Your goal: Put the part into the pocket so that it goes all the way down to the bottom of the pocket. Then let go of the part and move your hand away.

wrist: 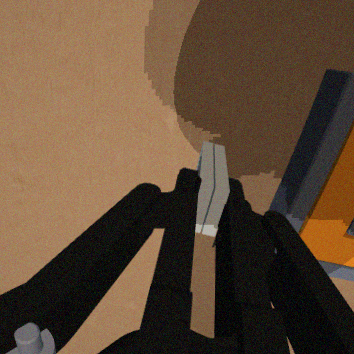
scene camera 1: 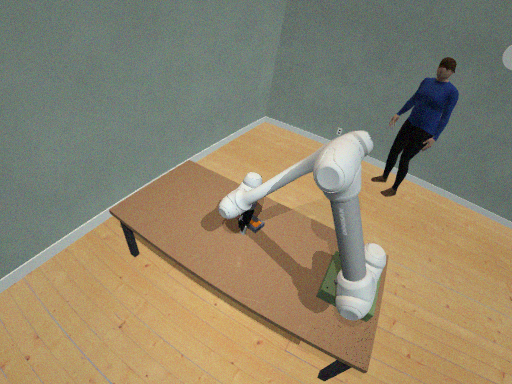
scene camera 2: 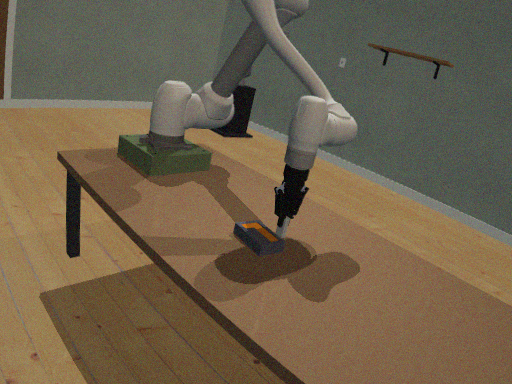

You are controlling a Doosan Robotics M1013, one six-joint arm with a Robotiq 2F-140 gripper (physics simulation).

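Pixels of known places: gripper, fingertip midpoint: (wrist: pixel 208 161) (scene camera 1: pixel 242 233) (scene camera 2: pixel 279 235); arm's base at its link origin: (scene camera 2: pixel 165 143).
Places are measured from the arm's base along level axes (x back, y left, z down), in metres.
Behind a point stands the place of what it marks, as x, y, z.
Note:
A dark blue-grey block with a pocket (scene camera 1: pixel 257 229) @(-0.637, 0.006, 0.061) (scene camera 2: pixel 271 248) @(-0.774, -0.033, 0.060) (wrist: pixel 320 170) @(-0.717, 0.014, 0.045) rests on the table. The orange part (scene camera 1: pixel 255 221) @(-0.674, -0.019, 0.043) (scene camera 2: pixel 251 227) @(-0.669, -0.027, 0.048) (wrist: pixel 325 239) @(-0.666, -0.011, 0.046) shows inside it as an L-shaped band beside a grey area; in the wrist view its right portion is cut off by the frame edge. How deep it sits in the pocket I cannot tell. My gripper (scene camera 1: pixel 243 230) @(-0.695, 0.081, 0.082) (scene camera 2: pixel 283 227) @(-0.695, 0.081, 0.082) (wrist: pixel 208 161) @(-0.695, 0.081, 0.082) is shut and empty, its pale fingertips pressed together. It points down beside the block, low over the table and apart from the part.
The brown table (scene camera 1: pixel 200 250) @(-0.788, 0.353, 0.081) (scene camera 2: pixel 400 300) @(-1.111, 0.173, 0.081) carries the green base (scene camera 1: pixel 328 285) @(-0.103, 0.123, -0.001) (scene camera 2: pixel 180 162) @(-0.146, 0.005, 0.033) of the arm at one end. The arm's shadow falls around the block. A person in a blue top (scene camera 1: pixel 429 107) stands on the floor beyond the table.

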